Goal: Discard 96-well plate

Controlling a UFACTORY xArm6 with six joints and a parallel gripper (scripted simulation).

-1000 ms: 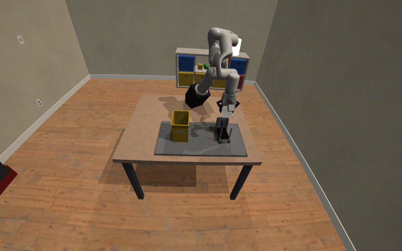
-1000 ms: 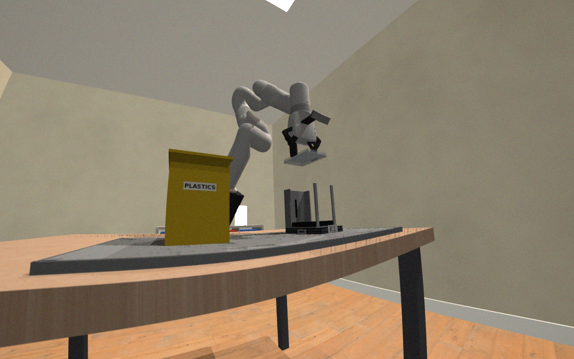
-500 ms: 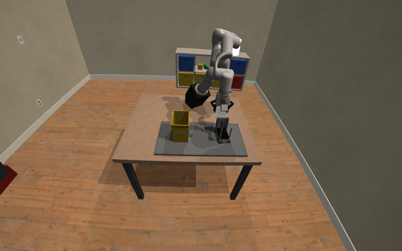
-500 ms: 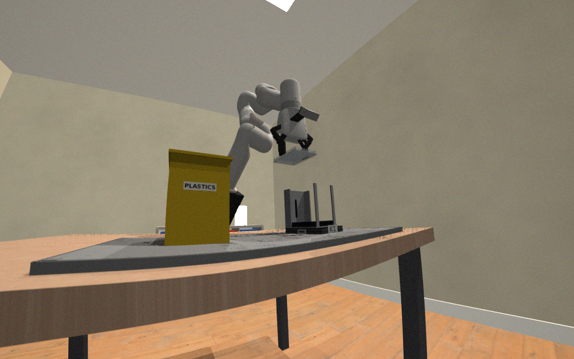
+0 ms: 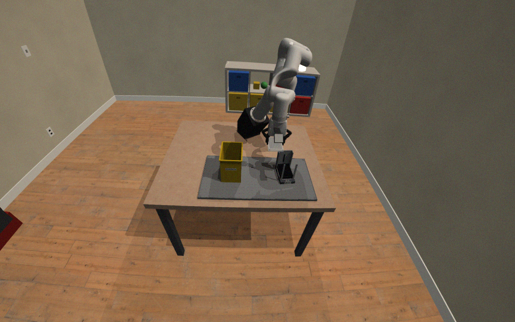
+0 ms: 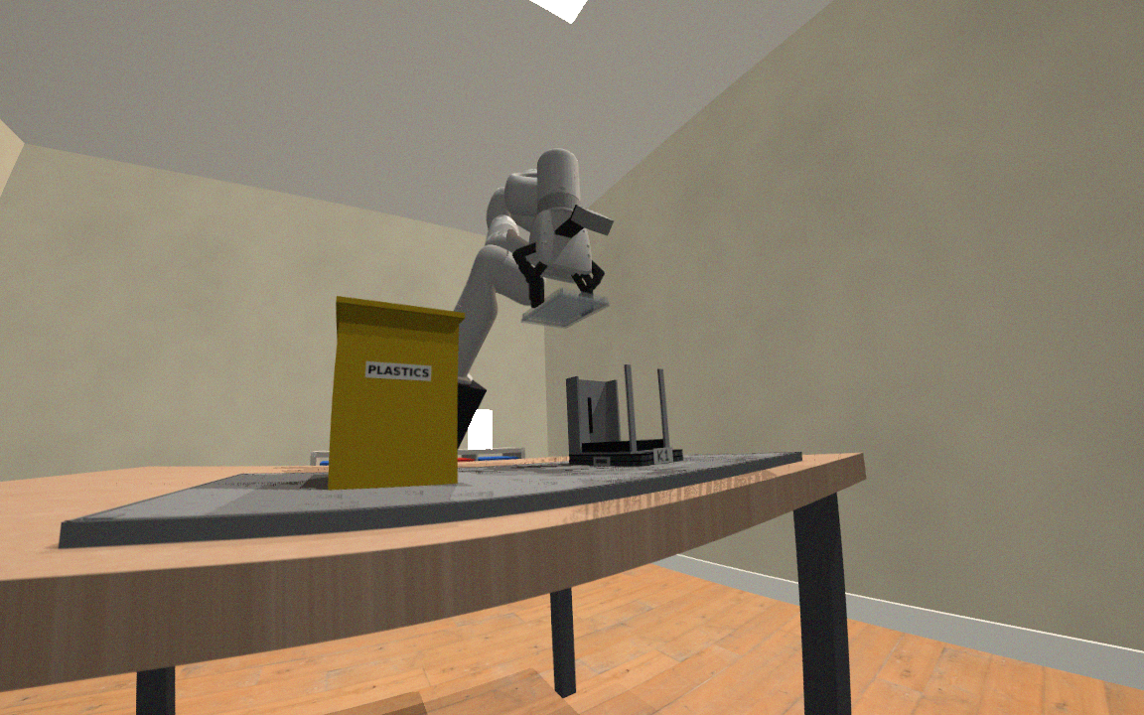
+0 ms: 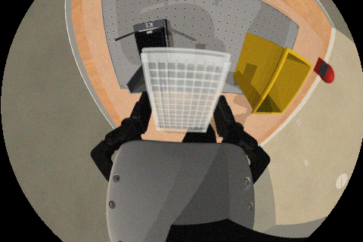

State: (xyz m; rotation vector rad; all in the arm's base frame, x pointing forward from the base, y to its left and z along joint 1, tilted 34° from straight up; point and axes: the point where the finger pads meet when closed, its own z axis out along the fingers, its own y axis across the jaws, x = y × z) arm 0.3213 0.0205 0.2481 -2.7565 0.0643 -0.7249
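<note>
Now: hand 10 mm short of the yellow plastics bin W1, 250 mm to the left of it and 160 mm above it. The rest, counted from my hand: 96-well plate: 10 mm below.
</note>
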